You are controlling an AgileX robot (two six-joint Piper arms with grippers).
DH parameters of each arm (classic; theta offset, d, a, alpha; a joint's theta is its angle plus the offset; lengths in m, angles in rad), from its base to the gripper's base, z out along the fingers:
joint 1: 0 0.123 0 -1.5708
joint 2: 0.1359 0 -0.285 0
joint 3: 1.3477 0 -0.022 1.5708
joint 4: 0 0.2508 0 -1.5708
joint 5: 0 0 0.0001 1.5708
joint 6: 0 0.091 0 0
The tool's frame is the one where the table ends.
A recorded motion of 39 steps. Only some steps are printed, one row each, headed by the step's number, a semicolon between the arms.
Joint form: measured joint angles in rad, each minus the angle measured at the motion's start. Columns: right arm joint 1, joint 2, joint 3, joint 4, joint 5, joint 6; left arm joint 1, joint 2, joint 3, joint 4, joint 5, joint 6.
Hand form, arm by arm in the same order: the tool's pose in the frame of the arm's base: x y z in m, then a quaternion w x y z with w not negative. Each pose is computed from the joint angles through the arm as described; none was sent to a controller.
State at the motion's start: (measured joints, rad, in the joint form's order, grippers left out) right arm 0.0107 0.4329 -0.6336 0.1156 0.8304 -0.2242; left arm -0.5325 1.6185 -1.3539 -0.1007 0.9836 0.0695
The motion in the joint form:
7: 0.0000 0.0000 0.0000 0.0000 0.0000 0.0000; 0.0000 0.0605 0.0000 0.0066 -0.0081 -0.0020
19: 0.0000 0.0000 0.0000 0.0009 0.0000 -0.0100; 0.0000 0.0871 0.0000 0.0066 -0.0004 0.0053
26: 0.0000 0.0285 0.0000 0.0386 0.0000 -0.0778; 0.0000 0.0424 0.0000 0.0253 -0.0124 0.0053
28: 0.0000 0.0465 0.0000 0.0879 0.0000 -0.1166; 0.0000 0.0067 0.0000 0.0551 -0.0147 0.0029
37: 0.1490 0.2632 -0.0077 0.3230 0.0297 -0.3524; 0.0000 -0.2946 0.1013 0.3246 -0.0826 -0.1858
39: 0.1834 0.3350 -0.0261 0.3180 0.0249 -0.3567; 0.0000 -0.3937 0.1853 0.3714 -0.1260 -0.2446
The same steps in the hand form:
7: 0.0718 0.0085 0.3222 0.49417 -0.08899 0.86479 0.00366; 0.2976 -0.1836 0.2769 0.16286 0.27231 0.94471 -0.08277
19: 0.0718 0.0086 0.3222 0.49422 -0.09321 0.86432 0.00163; 0.3004 -0.1853 0.2673 0.14676 0.27624 0.94660 -0.07816
26: 0.0773 0.0112 0.3204 0.48371 -0.11813 0.86721 0.00465; 0.2962 -0.1811 0.2832 0.17586 0.27909 0.94092 -0.07646
28: 0.0807 0.0145 0.3195 0.47878 -0.12871 0.86822 0.02003; 0.2923 -0.1762 0.2954 0.19706 0.28297 0.93621 -0.06778
37: 0.1131 0.0479 0.3033 0.38915 -0.25978 0.87456 0.12738; 0.2461 -0.1266 0.3635 0.35036 0.22846 0.90830 -0.00620
39: 0.1251 0.0540 0.3000 0.36472 -0.27531 0.87948 0.13306; 0.2265 -0.1121 0.3670 0.38199 0.20849 0.90032 -0.00553

